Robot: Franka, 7 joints.
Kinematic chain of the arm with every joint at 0, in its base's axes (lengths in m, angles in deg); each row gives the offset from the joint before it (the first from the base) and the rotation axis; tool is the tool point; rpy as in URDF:
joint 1: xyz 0 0 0.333 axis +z
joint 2: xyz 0 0 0 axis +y
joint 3: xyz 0 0 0.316 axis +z
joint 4: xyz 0.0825 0 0 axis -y
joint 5: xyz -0.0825 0 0.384 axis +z
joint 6: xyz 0 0 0 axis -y
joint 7: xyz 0.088 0 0 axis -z
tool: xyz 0 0 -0.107 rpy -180 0 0
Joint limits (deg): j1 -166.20..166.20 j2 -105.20..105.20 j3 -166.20..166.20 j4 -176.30..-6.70 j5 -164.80..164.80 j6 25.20..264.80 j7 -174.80..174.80
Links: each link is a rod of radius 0.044 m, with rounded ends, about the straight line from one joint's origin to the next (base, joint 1, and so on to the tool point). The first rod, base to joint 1, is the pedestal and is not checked.
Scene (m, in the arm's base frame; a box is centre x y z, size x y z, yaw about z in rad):
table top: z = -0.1
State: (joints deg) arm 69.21 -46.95 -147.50 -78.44 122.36 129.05 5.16
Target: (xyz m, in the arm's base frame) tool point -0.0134 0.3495 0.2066
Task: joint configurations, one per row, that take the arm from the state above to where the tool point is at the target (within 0.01 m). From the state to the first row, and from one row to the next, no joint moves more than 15 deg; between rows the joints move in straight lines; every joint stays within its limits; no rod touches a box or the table.
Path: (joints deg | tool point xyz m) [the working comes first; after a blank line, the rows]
Joints at the target: 150.26 -105.20 -122.47 -160.60 120.05 133.13 5.16
Straight joint move there: clear.

1: 82.72 -56.66 -143.33 -92.13 121.97 129.73 5.16 | 0.3019 -0.6314 0.1540
2: 96.23 -66.37 -139.16 -105.83 121.59 130.41 5.16 | 0.4575 -0.3753 0.0298
3: 109.73 -76.08 -134.99 -119.52 121.20 131.09 5.16 | 0.4791 -0.0757 -0.0190
4: 123.24 -85.78 -130.81 -133.21 120.82 131.77 5.16 | 0.3713 0.1816 0.0059
5: 136.75 -95.49 -126.64 -146.91 120.43 132.45 5.16 | 0.1828 0.3314 0.0892
6: 150.26 -105.20 -122.47 -160.60 120.05 133.13 5.16 | -0.0134 0.3495 0.2066

